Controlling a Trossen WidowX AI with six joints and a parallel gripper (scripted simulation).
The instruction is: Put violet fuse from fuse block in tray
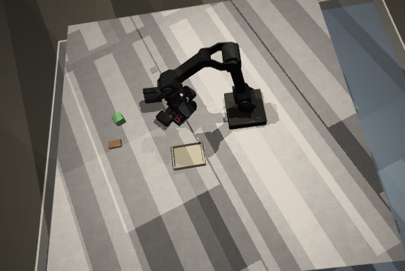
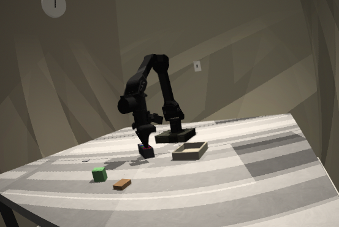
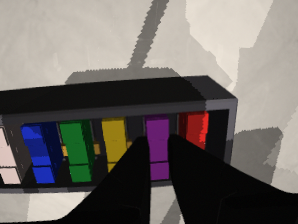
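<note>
The beige tray lies 180 mm to the left of my gripper tip, 30 mm below it and 10 mm behind it. Round my gripper tip: violet fuse (10 mm below); then small grey piece (280 mm to the right, 100 mm ahead, 40 mm below); then green cube (280 mm ahead, 40 mm to the right, 20 mm below).
</note>
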